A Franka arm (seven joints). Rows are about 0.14 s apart.
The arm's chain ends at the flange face. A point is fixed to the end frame.
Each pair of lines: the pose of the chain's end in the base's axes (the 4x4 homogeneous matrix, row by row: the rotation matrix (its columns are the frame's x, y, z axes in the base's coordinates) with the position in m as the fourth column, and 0 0 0 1 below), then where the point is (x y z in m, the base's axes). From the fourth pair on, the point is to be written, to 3 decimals.
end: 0.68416 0.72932 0.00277 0.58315; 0.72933 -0.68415 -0.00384 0.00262; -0.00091 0.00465 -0.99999 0.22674; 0 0 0 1
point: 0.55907 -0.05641 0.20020
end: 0.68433 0.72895 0.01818 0.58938; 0.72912 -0.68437 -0.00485 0.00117; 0.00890 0.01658 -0.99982 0.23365; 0 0 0 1
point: 0.56569 -0.05788 0.20680
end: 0.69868 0.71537 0.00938 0.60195; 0.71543 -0.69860 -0.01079 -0.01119; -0.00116 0.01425 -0.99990 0.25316; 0 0 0 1
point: 0.57687 -0.06990 0.22686
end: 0.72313 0.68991 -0.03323 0.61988; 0.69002 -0.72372 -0.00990 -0.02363; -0.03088 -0.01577 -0.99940 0.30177; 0 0 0 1
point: 0.592 -0.081 0.277
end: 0.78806 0.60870 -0.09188 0.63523; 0.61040 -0.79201 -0.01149 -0.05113; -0.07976 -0.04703 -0.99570 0.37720; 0 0 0 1
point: 0.600 -0.106 0.354
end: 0.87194 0.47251 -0.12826 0.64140; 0.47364 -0.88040 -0.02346 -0.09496; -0.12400 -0.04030 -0.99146 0.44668; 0 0 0 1
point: 0.597 -0.144 0.427
